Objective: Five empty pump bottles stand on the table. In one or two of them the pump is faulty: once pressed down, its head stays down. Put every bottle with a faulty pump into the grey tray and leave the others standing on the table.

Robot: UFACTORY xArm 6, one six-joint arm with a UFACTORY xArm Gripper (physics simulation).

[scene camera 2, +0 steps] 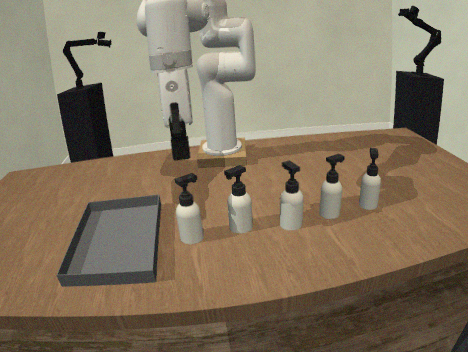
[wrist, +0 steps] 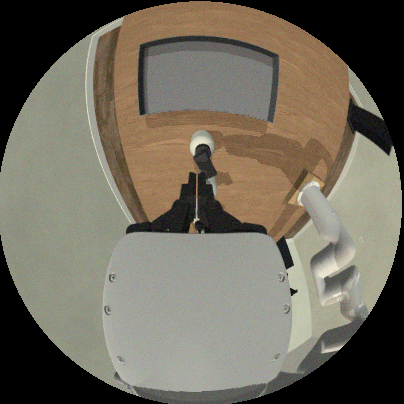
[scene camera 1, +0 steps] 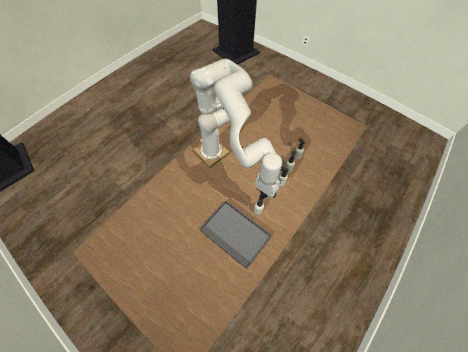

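Pixels of known places: gripper, fingertip midpoint: (scene camera 2: 181, 158) (wrist: 196, 183) (scene camera 1: 263, 196); arm's base at its link origin: (scene camera 2: 222, 147) (wrist: 307, 192) (scene camera 1: 211, 150).
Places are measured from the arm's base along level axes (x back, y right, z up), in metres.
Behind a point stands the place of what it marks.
Note:
Five white bottles with black pumps stand upright in a row. The bottle nearest the tray (scene camera 1: 258, 209) {x -0.461, y 0.053, z 0.037 m} (scene camera 2: 190, 223) {x -0.470, y 0.025, z 0.015 m} (wrist: 202, 141) {x -0.450, y 0.048, z 0.046 m} has its head raised on a visible stem. The second bottle (scene camera 2: 240, 212) {x -0.434, y -0.073, z 0.017 m}, the middle bottle (scene camera 1: 283, 180) {x -0.424, y -0.164, z 0.033 m} (scene camera 2: 291, 209) {x -0.430, y -0.179, z 0.017 m}, the fourth bottle (scene camera 1: 290, 164) {x -0.380, y -0.262, z 0.042 m} (scene camera 2: 330, 199) {x -0.392, y -0.271, z 0.014 m} and the far bottle (scene camera 1: 299, 152) {x -0.355, y -0.366, z 0.035 m} (scene camera 2: 370, 191) {x -0.364, y -0.378, z 0.014 m} also show raised heads in scene camera 2. The arm hides the second bottle in scene camera 1. The grey tray (scene camera 2: 107, 278) {x -0.613, y 0.170, z -0.019 m} (wrist: 275, 87) {x -0.321, y 0.230, z -0.014 m} (scene camera 1: 212, 238) {x -0.411, y 0.310, z -0.034 m} holds no bottle. My gripper (scene camera 2: 180, 156) {x -0.455, y 0.028, z 0.149 m} (wrist: 196, 183) {x -0.455, y 0.028, z 0.149 m} is shut and empty, above and apart from the nearest bottle's head.
The wooden table (scene camera 1: 145, 260) {x -0.291, y 0.631, z -0.036 m} (scene camera 2: 225, 277) {x -0.577, y -0.048, z -0.036 m} carries the arm's base plate (scene camera 1: 212, 162) {x -0.070, y 0.045, z -0.005 m} (scene camera 2: 222, 159) {x -0.074, y -0.006, z -0.011 m} behind the bottles. Black pedestals (scene camera 2: 85, 122) (scene camera 2: 419, 102) with small black arms stand beyond the table. The bottles stand close to one another in the row.

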